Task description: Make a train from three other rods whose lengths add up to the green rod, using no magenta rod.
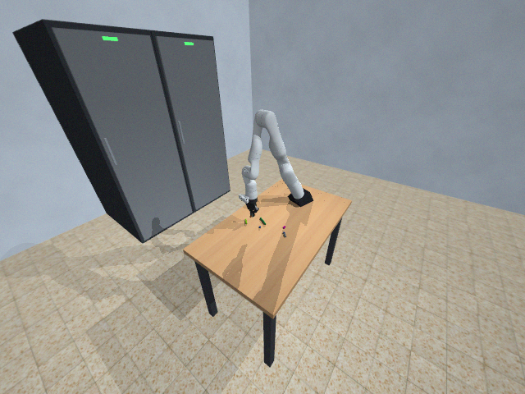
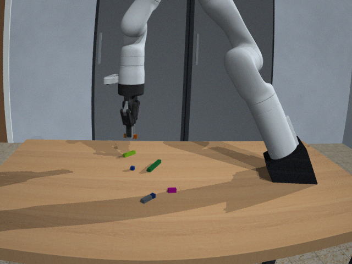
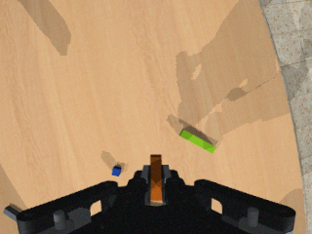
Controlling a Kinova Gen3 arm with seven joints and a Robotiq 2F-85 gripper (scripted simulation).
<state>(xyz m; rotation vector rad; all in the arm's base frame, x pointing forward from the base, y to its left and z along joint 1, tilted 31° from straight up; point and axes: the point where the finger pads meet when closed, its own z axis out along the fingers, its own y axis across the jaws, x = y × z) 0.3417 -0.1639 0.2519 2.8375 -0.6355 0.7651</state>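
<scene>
The grey rod lies 2 cm ahead of my hand, 24 cm to the left of it and 9 cm below it. The rest, counted from my hand: orange rod 2 cm below; then green rod 6 cm behind, 5 cm to the left, 9 cm below; then lime rod 1 cm behind, 6 cm to the right, 9 cm below.
</scene>
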